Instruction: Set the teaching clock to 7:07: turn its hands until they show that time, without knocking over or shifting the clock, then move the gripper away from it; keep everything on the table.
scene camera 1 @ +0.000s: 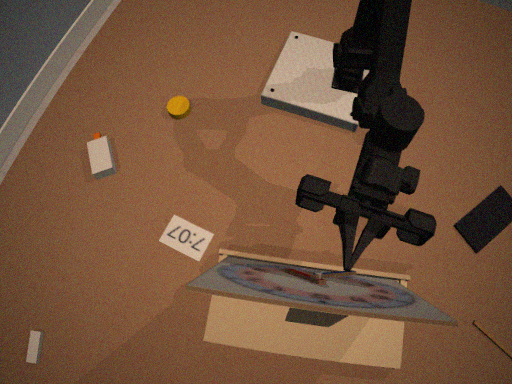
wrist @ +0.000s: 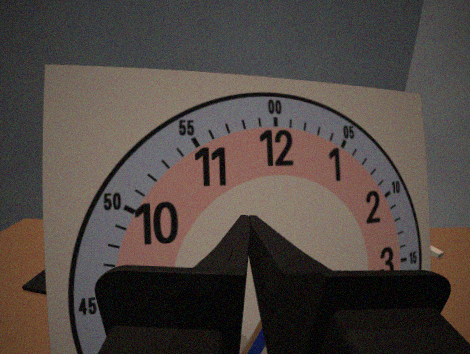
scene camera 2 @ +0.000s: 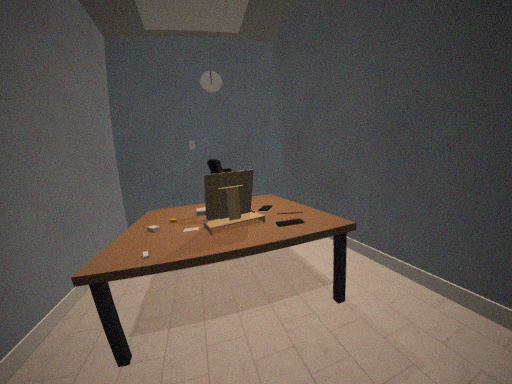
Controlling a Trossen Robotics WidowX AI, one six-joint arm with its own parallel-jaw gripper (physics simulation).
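Places are measured from the arm's base along level axes (x ahead, y left, z up), in centimetres.
Where they show: gripper, fingertip midpoint: (scene camera 1: pixel 346 270) (wrist: pixel 247 222) (scene camera 2: pixel 232 185); arm's base, link origin: (scene camera 1: pixel 347 80).
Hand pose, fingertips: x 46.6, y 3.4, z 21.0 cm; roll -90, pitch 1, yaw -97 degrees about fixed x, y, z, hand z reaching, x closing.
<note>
Each offset is from my fingertips to the top centre of the thing.
The teaching clock (scene camera 1: pixel 250 290) (scene camera 2: pixel 212 200) (wrist: pixel 70 125) stands upright on its wooden base. Its face is towards the arm in scene camera 1; scene camera 2 shows its back. A red hand {dy -4.9, dx +0.2, dz -4.1 cm} (scene camera 1: pixel 300 273) extends left of the pivot in scene camera 1. A blue hand (scene camera 1: pixel 339 273) (wrist: pixel 257 343) extends right there; part of it shows low between the fingers in the wrist view. The displayed time cannot be read. My gripper (scene camera 1: pixel 347 270) (wrist: pixel 247 222) is shut and empty, its tips close in front of the face near the blue hand's outer end; contact is unclear.
A card reading 7:07 (scene camera 1: pixel 186 237) (scene camera 2: pixel 191 229) lies beside the clock. A yellow disc {dy -38.0, dx -32.4, dz -21.8 cm} (scene camera 1: pixel 178 106), a white box {dy -50.9, dx -17.8, dz -20.9 cm} (scene camera 1: pixel 102 157), a small pale block {dy -50.0, dx +23.4, dz -22.5 cm} (scene camera 1: pixel 34 346) and a large white slab (scene camera 1: pixel 300 70) lie around. A black flat object {dy +30.7, dx -22.4, dz -22.9 cm} (scene camera 1: pixel 485 220) and a thin stick {dy +36.4, dx +3.5, dz -23.0 cm} (scene camera 1: pixel 492 340) lie on the other side.
</note>
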